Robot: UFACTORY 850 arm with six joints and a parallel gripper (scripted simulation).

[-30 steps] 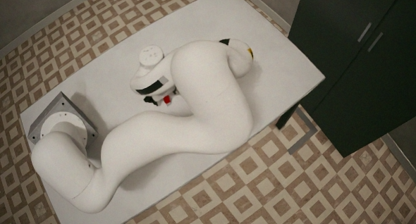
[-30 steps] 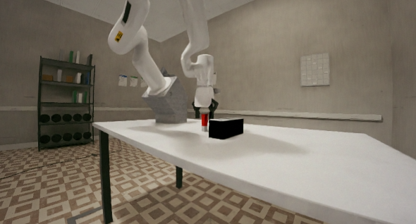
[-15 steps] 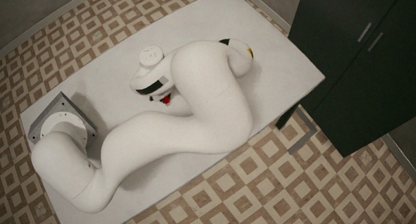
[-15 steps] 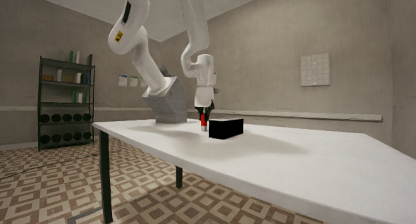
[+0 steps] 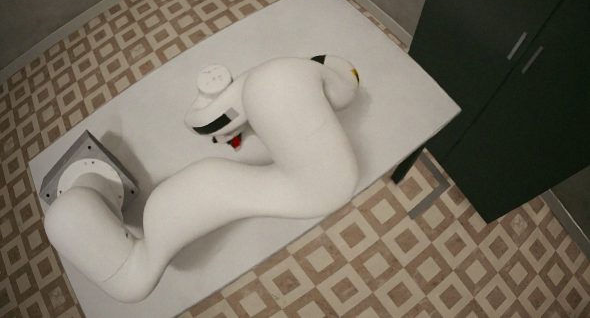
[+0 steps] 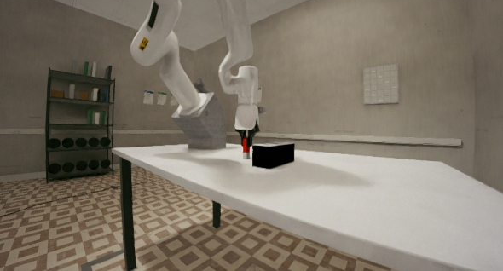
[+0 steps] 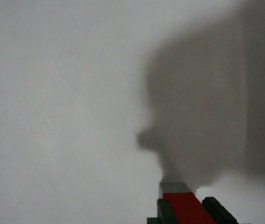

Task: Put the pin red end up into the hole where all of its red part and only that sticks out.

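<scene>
My gripper is now 140 mm short of the black block, 30 mm to the left of it and 30 mm above it. From my hand the other things lie so: pin: 10 mm below.
</scene>
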